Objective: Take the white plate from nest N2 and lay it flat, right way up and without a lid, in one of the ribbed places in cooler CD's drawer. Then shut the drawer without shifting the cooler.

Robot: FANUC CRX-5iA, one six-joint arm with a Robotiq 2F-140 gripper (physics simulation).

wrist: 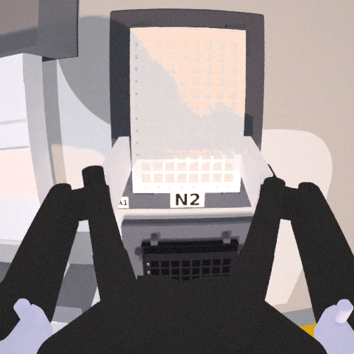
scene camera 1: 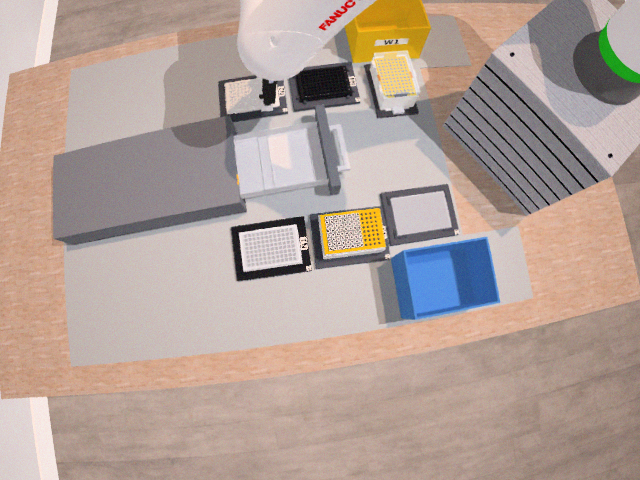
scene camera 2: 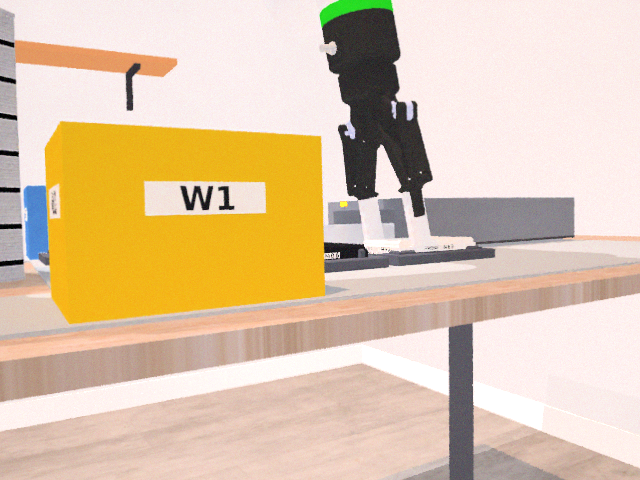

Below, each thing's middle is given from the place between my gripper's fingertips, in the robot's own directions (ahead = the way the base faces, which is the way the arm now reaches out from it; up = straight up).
Right now the black plate (scene camera 1: pixel 332 82) is 15 cm behind my hand and 1 cm to the right of it. The rest, counted from my hand: grey flat piece (scene camera 1: pixel 412 214) (34 cm to the left, 32 cm behind); then drawer (scene camera 1: pixel 281 159) (18 cm to the left, 2 cm behind, 2 cm above); then yellow-topped rack (scene camera 1: pixel 353 233) (37 cm to the left, 16 cm behind, 2 cm above).
